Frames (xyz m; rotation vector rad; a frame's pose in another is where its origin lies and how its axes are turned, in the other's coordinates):
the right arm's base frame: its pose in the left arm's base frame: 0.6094 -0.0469 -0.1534 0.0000 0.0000 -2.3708
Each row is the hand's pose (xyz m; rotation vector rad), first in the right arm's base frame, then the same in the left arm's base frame.
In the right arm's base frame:
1: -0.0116 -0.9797 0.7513 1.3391 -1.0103 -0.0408
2: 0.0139 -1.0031 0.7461 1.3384 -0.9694 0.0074
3: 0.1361 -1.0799 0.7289 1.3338 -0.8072 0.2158
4: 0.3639 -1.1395 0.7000 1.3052 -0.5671 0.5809
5: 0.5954 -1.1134 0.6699 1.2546 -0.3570 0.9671
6: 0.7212 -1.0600 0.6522 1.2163 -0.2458 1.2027
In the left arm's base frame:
1: -0.0648 0.6640 0.5979 -0.5267 -1.9723 -1.7183
2: -0.0994 0.6630 0.5927 -0.4769 -1.9365 -1.6994
3: -0.2406 0.6330 0.5755 -0.2867 -1.7896 -1.5959
4: -0.4455 0.5170 0.5466 -0.0379 -1.5466 -1.3642
5: -0.5934 0.3370 0.5165 0.1424 -1.3117 -1.0756
6: -0.6465 0.2110 0.4988 0.2220 -1.1797 -0.8854

